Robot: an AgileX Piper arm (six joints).
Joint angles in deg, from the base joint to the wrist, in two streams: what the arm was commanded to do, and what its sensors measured. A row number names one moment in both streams.
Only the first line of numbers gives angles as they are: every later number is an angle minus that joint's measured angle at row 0.
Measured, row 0:
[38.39, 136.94, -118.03, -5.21, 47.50, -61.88]
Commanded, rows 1 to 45:
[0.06, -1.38, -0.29, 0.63, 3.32, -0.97]
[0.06, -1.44, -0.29, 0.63, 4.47, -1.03]
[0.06, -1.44, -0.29, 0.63, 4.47, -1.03]
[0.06, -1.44, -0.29, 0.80, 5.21, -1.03]
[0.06, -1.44, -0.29, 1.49, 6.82, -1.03]
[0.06, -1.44, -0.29, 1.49, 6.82, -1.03]
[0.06, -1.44, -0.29, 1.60, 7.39, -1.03]
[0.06, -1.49, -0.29, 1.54, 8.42, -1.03]
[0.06, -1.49, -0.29, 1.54, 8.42, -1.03]
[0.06, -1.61, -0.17, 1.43, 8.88, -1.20]
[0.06, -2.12, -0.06, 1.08, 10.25, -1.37]
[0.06, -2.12, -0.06, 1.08, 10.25, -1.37]
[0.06, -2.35, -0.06, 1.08, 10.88, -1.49]
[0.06, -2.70, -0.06, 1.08, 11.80, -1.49]
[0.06, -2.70, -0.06, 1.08, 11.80, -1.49]
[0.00, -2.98, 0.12, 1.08, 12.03, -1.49]
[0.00, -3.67, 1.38, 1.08, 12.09, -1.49]
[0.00, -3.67, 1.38, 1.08, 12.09, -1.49]
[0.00, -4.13, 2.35, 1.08, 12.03, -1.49]
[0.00, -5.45, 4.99, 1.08, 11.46, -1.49]
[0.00, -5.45, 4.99, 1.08, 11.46, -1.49]
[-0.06, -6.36, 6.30, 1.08, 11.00, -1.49]
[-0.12, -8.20, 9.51, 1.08, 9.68, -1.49]
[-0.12, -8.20, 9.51, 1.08, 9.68, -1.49]
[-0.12, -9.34, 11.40, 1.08, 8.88, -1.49]
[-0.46, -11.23, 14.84, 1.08, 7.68, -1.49]
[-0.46, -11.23, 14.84, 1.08, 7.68, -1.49]
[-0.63, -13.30, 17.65, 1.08, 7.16, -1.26]
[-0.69, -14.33, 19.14, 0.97, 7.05, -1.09]
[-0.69, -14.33, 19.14, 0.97, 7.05, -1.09]
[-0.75, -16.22, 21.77, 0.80, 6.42, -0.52]
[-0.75, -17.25, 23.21, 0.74, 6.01, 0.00]
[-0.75, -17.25, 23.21, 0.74, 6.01, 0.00]
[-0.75, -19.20, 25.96, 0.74, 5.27, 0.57]
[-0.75, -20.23, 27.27, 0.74, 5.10, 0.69]
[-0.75, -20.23, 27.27, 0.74, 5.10, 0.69]
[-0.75, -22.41, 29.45, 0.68, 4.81, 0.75]
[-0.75, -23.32, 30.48, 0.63, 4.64, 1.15]
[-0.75, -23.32, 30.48, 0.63, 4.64, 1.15]
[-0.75, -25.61, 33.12, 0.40, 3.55, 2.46]
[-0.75, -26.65, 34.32, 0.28, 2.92, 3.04]
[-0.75, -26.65, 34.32, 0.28, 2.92, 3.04]
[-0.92, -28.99, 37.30, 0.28, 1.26, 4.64]
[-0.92, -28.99, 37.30, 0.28, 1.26, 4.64]
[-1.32, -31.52, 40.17, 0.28, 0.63, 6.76]
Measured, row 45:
[-0.75, -28.31, 36.67, 0.34, 1.77, 4.01]
